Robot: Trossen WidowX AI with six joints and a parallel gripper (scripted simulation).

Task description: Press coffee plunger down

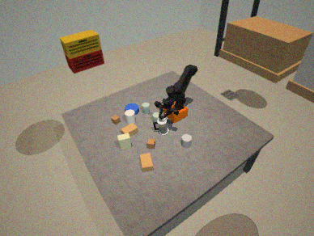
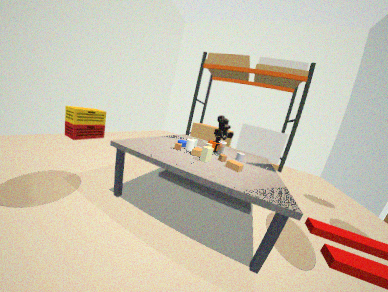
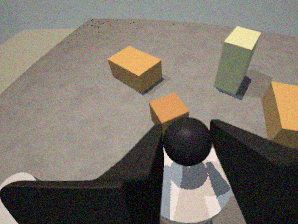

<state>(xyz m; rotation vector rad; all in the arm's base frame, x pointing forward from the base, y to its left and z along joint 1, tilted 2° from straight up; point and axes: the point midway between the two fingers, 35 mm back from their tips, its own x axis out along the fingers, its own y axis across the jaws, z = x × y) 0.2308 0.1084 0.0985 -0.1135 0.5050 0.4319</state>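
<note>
Right now my gripper tip is 1 cm past the coffee press, 2 cm to the left of it and 9 cm above it. Also, from my gripper tip: blue disc (6 cm ahead, 38 cm to the right, 16 cm below).
</note>
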